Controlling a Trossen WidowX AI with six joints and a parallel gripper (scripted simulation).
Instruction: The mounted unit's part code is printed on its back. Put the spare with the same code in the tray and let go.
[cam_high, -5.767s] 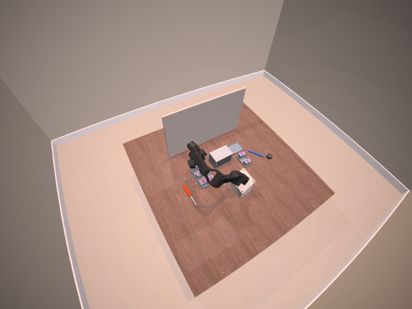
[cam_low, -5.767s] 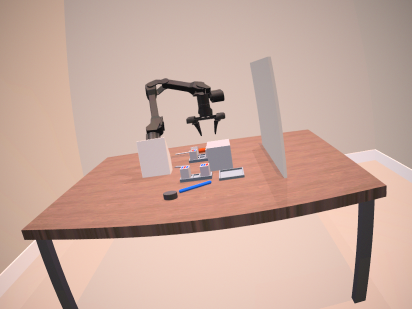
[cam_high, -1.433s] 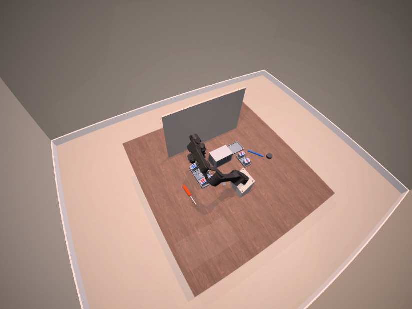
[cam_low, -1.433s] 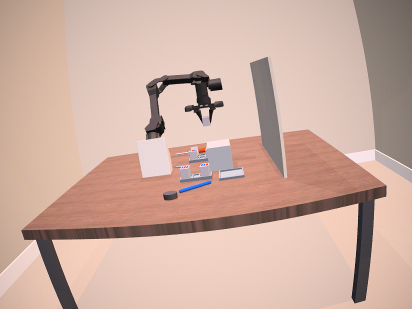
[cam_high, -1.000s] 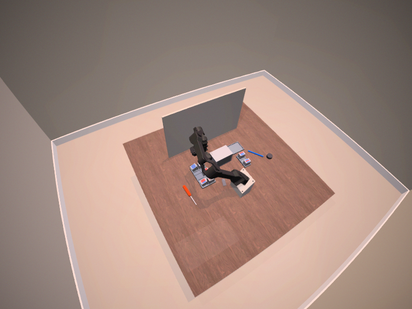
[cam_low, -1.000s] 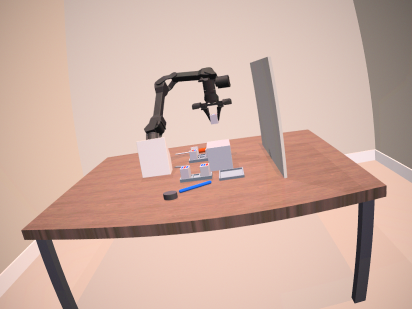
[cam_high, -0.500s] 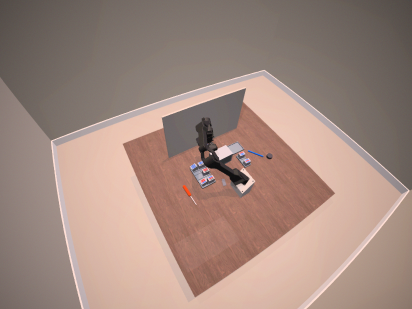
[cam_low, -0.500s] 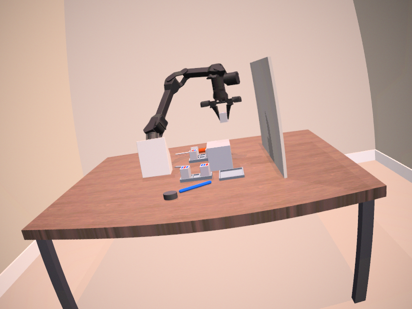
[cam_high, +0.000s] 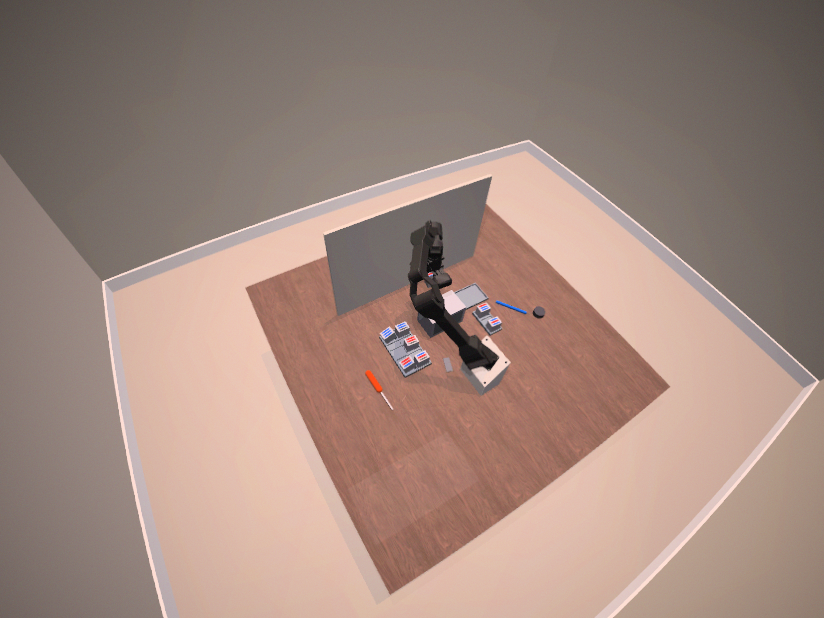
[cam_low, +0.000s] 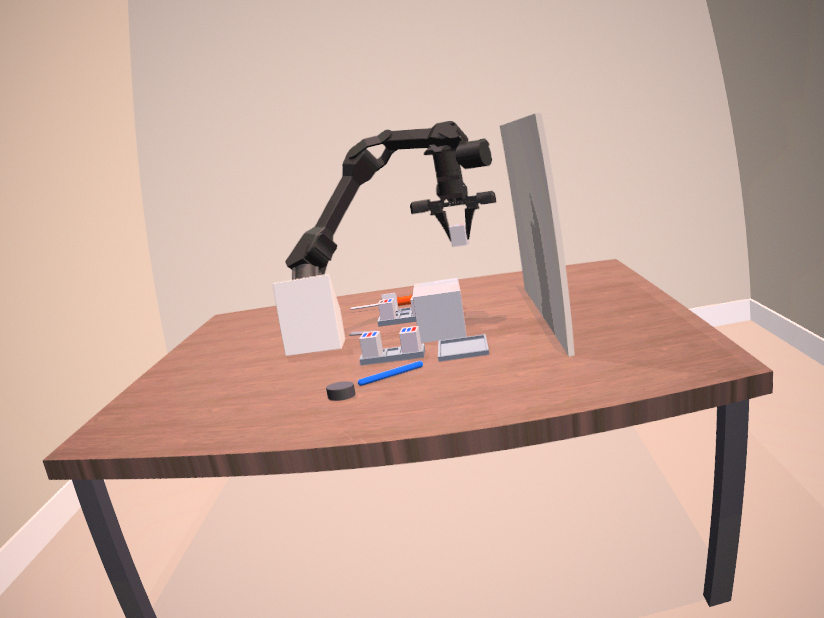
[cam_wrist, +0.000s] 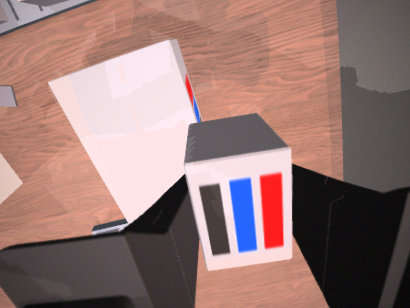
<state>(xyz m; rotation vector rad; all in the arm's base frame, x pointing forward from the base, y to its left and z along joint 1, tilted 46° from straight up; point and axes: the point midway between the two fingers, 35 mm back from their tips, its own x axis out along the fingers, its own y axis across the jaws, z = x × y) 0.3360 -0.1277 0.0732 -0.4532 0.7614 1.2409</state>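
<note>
Now: the shallow grey tray 190 mm to the right of my gripper tip, 190 mm below it and 50 mm behind it. From my gripper tip the other things lie so: blue pen: 290 mm to the right, 210 mm behind, 190 mm below; then mounted unit: 140 mm below, 70 mm behind; then grey panel: 160 mm ahead, 40 mm to the right, 30 mm above.
</note>
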